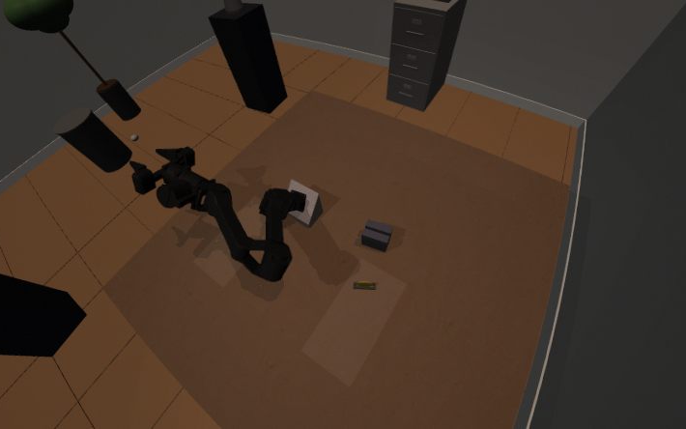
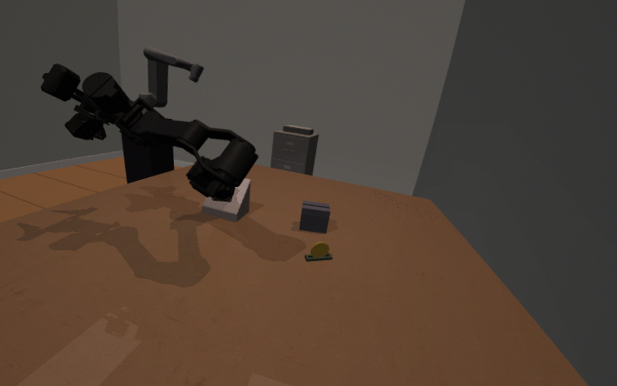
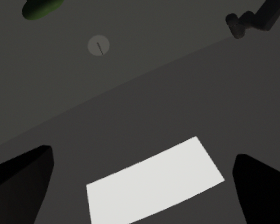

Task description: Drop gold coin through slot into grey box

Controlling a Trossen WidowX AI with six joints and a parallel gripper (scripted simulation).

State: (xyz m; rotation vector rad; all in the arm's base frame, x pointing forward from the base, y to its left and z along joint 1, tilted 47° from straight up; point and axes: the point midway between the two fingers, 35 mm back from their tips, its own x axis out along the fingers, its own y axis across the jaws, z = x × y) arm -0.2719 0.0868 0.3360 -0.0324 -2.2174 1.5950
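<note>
Now: the gold coin 660 mm ahead of my gripper tip, 40 mm to the left of it and 320 mm below it.
</note>
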